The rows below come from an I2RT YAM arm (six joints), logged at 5 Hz.
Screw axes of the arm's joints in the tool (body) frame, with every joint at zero. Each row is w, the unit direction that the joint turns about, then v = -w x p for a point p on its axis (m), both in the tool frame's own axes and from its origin. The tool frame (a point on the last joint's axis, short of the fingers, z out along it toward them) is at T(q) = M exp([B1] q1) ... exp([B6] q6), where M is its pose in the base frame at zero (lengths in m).
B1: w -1 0 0 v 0 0.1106 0
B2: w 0 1 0 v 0.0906 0 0.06
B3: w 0 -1 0 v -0.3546 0 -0.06
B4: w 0 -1 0 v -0.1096 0 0
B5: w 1 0 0 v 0 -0.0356 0
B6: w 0 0 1 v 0 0 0
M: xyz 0.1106 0 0.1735 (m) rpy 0 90 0 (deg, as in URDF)
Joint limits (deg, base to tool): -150..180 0..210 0..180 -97..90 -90..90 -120..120
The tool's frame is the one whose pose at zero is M.
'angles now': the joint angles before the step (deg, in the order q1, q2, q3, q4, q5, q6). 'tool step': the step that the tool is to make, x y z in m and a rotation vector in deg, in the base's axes. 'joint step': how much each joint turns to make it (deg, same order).
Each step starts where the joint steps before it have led.
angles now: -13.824 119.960 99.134 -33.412 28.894 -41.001
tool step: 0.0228 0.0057 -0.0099 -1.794 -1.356 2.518
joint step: 1.327 4.329 3.771 3.299 0.427 -2.081
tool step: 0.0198 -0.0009 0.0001 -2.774 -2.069 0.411
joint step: 0.497 3.827 5.210 2.044 1.790 -1.622
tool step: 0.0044 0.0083 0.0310 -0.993 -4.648 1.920
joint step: 0.985 -1.612 2.949 0.608 -0.623 -0.814
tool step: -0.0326 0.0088 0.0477 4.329 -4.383 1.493
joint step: -0.008 -9.388 -4.139 -3.267 -4.515 3.158
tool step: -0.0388 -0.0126 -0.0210 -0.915 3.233 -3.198
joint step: -2.477 -7.336 -14.419 4.464 1.596 -0.768
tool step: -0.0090 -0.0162 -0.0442 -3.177 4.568 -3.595
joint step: -2.072 1.334 -7.769 6.568 4.057 -2.208
